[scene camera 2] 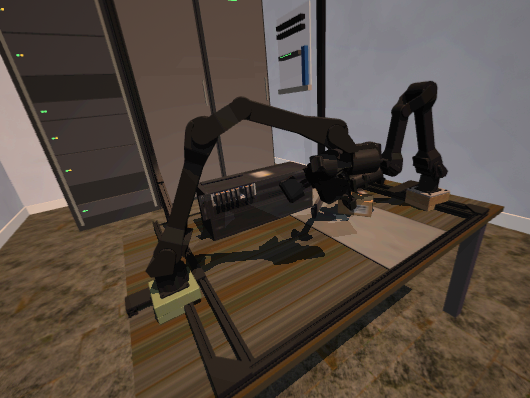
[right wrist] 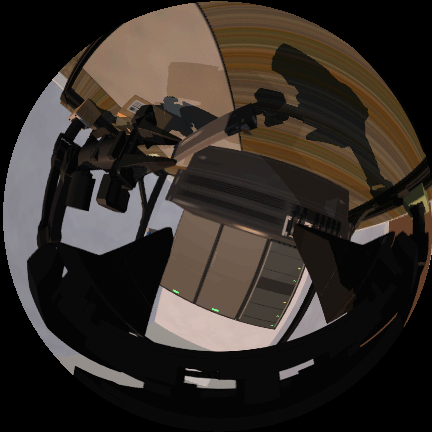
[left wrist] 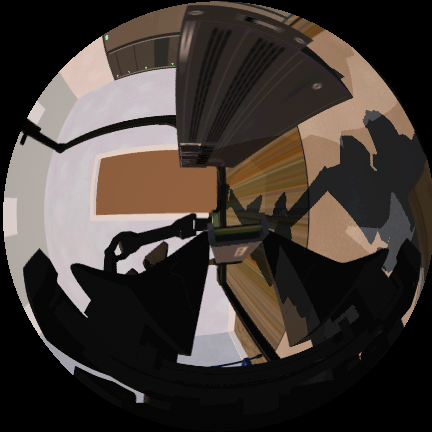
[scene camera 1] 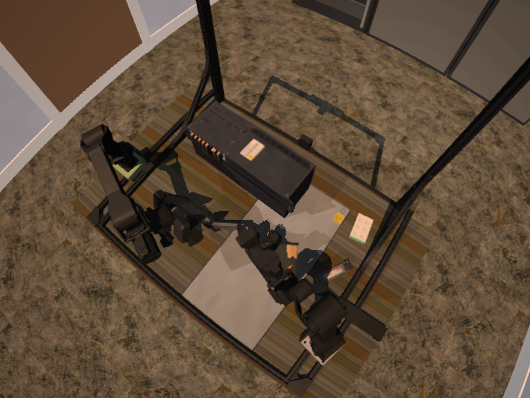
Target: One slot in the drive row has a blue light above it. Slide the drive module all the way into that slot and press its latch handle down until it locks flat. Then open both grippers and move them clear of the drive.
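Frame: origin at the left arm's base, x ahead, y left, z up, level; metres.
Seen in the pictures: left gripper, fingertip midpoint: (right wrist: 178,151) (left wrist: 235,236) (scene camera 1: 239,227); right gripper, fingertip midpoint: (scene camera 2: 306,180) (right wrist: 235,232) (left wrist: 151,254) (scene camera 1: 197,207); left arm's base, origin of the base link: (scene camera 2: 427,189) (right wrist: 77,122) (scene camera 1: 323,342); right arm's base, origin of the base link: (scene camera 2: 172,284) (scene camera 1: 128,162).
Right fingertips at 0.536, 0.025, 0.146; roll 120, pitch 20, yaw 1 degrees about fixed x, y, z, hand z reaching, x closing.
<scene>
Pixels of each thing's middle, then the offset from my right fingertips to it, as dx, dy, dz. Level surfaces: height alone.
- dark drive chassis, body centre: (left wrist: 224,108) (right wrist: 269,202) (scene camera 1: 248,157) (scene camera 2: 256,196) +0.086, -0.259, -0.119
- drive module, body centre: (left wrist: 224,252) (right wrist: 202,139) (scene camera 1: 223,225) (scene camera 2: 319,200) -0.064, -0.035, -0.089
- grey mat, its level: dz -0.205
- small orange-brown box, body centre: (right wrist: 141,120) (scene camera 1: 283,264) (scene camera 2: 355,203) -0.267, -0.105, -0.175
- pale card, body centre: (scene camera 1: 361,228) -0.359, -0.406, -0.207
- slim bright-topped item, body centre: (scene camera 1: 333,270) -0.395, -0.220, -0.203
The dark drive chassis (scene camera 1: 250,155) (scene camera 2: 265,205) (left wrist: 240,90) (right wrist: 260,192) stands at the back of the table. Its drive row (scene camera 1: 205,143) (scene camera 2: 232,197) (right wrist: 320,225) is at its left end in scene camera 1. A faint bluish spot shows there in scene camera 2; which slot it marks is unclear. My left gripper (left wrist: 235,236) (right wrist: 178,151) is shut on the drive module (scene camera 1: 224,225) (left wrist: 236,249) (right wrist: 210,134), held in front of the chassis and outside it. My right gripper (scene camera 2: 321,196) (right wrist: 235,232) is open and empty, close to the module's dark front end. The latch handle's angle is unclear.
A grey mat (scene camera 1: 235,300) (scene camera 2: 400,240) lies mid-table. A small orange-brown box (scene camera 1: 292,251) (scene camera 2: 363,207) (right wrist: 135,105) lies beside the left arm. A pale card (scene camera 1: 361,227) and a slim bright-topped item (scene camera 1: 338,270) lie at the right in scene camera 1. Dark frame rails edge the table.
</scene>
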